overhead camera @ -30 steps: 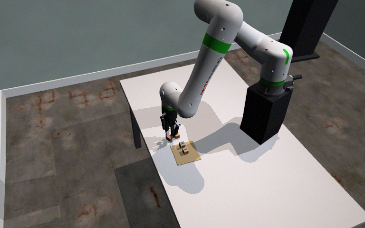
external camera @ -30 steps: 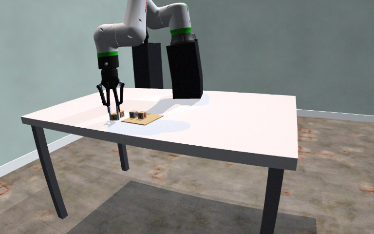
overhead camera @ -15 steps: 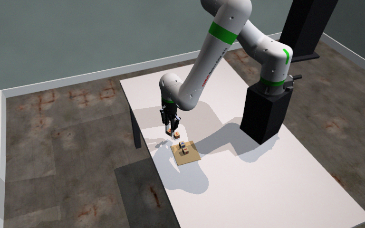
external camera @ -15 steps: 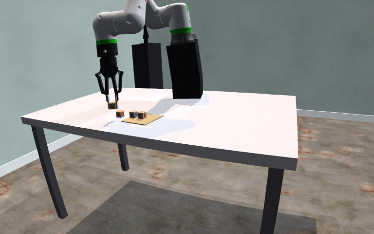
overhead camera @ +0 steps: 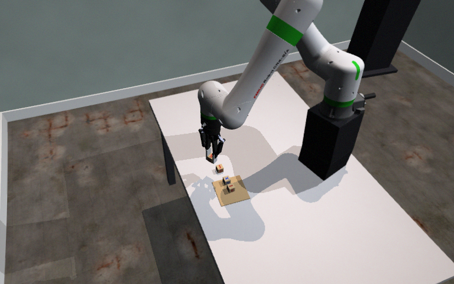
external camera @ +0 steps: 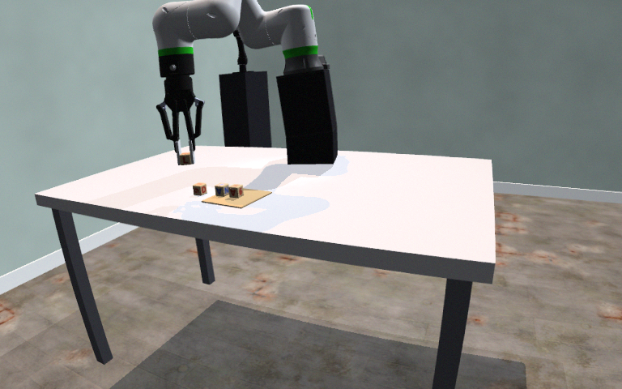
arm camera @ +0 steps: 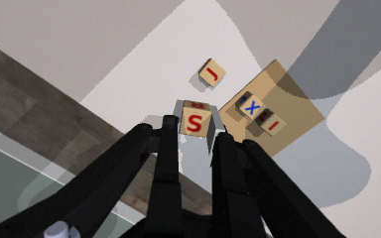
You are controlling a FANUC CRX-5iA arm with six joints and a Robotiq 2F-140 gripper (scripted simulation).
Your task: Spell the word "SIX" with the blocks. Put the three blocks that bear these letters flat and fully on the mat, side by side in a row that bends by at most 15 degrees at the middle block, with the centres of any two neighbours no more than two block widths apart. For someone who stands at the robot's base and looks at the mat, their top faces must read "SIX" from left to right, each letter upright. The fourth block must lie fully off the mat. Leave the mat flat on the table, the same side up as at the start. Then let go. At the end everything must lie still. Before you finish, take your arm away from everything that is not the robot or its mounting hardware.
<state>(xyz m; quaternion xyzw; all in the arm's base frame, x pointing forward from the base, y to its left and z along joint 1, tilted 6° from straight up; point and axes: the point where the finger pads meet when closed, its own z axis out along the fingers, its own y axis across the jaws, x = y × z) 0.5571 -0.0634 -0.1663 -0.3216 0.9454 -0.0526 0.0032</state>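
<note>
My hand is 120 mm to the right of the block, 110 mm above it and 60 mm past it. The rest, counted from my hand: tan mat 130 mm below, 120 mm to the left, 60 mm behind.
</note>
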